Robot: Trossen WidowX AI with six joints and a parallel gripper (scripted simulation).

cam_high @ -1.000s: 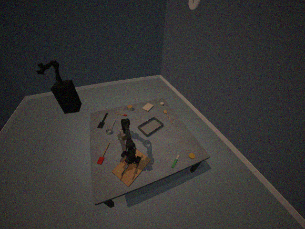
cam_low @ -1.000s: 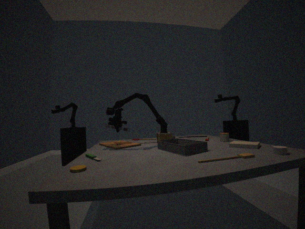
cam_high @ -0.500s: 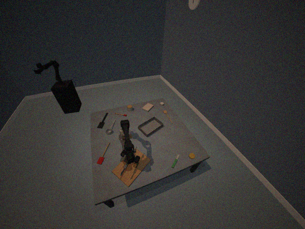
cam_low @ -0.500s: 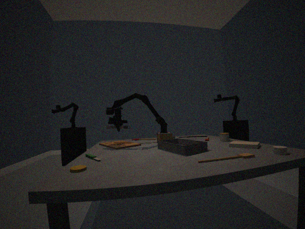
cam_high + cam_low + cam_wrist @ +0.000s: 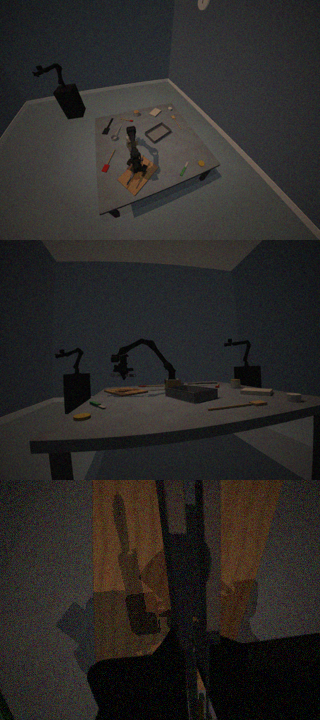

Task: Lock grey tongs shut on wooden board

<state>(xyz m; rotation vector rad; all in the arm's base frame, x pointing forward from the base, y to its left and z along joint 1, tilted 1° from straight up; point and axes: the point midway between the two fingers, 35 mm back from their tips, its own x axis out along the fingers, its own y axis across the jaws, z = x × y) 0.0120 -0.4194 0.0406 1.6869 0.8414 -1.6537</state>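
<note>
Right now the wooden board is 100 mm below my gripper tip. Also, from my gripper tip: roasting tin 490 mm to the left, 330 mm ahead, 80 mm below; then green-handled tool 490 mm ahead, 100 mm below, 50 mm to the right; then red spatula 300 mm behind, 200 mm to the left, 100 mm below.
</note>
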